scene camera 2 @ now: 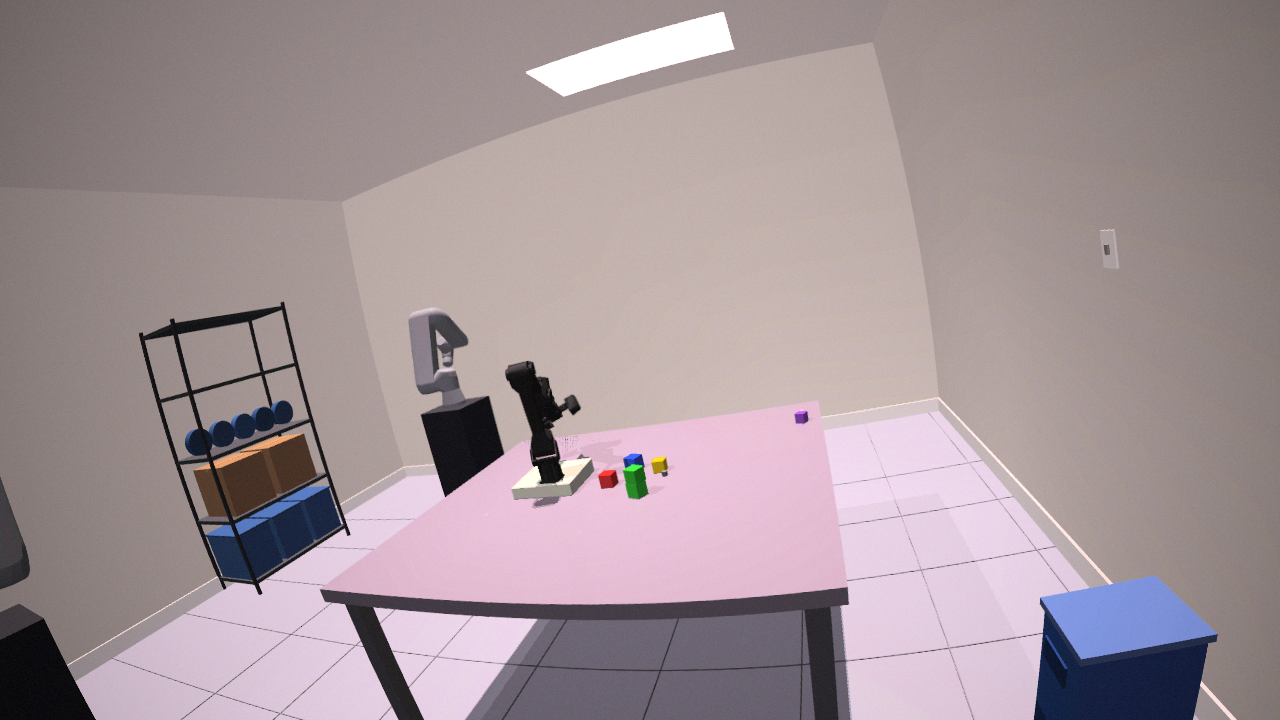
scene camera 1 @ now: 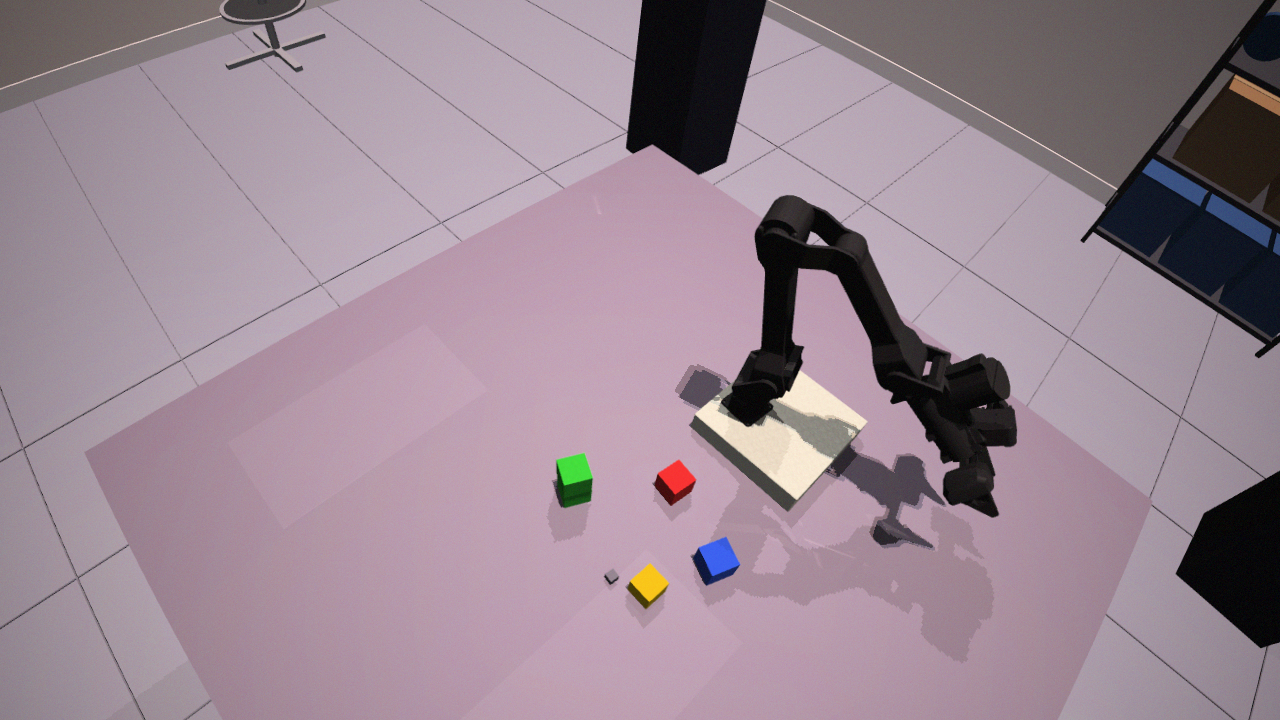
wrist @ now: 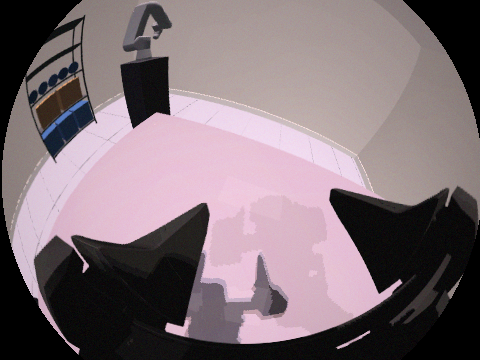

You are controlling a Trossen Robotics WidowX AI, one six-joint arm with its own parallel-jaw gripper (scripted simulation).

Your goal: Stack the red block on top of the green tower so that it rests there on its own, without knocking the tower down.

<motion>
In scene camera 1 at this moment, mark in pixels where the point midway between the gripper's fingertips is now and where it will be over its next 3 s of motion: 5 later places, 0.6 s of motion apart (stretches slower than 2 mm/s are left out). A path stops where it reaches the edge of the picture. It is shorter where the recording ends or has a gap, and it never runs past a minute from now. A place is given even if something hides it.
The gripper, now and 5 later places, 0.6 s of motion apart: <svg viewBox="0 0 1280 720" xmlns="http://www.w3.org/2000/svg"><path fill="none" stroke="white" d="M993 495L917 565L809 573L722 523L686 459L680 468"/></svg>
</motion>
